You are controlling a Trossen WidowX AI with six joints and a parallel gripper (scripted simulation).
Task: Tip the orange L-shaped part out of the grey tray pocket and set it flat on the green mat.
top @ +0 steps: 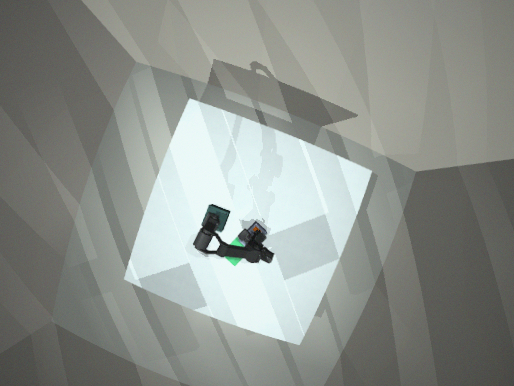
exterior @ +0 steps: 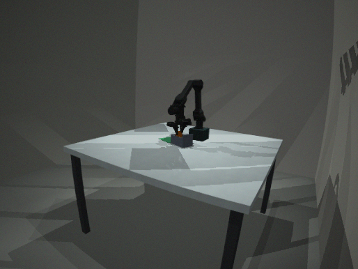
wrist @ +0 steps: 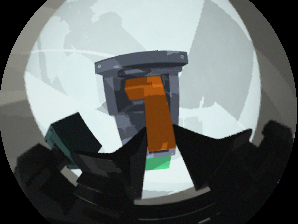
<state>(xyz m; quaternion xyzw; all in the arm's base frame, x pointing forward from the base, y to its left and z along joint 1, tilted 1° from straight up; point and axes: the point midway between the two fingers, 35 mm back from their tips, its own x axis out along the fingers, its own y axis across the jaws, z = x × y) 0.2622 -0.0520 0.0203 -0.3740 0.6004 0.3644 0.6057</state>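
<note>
Right now the orange L-shaped part is 40 mm to the left of my gripper tip and 30 mm below it. Round my gripper tip: green mat 120 mm to the right, 80 mm below, 80 mm behind.
</note>
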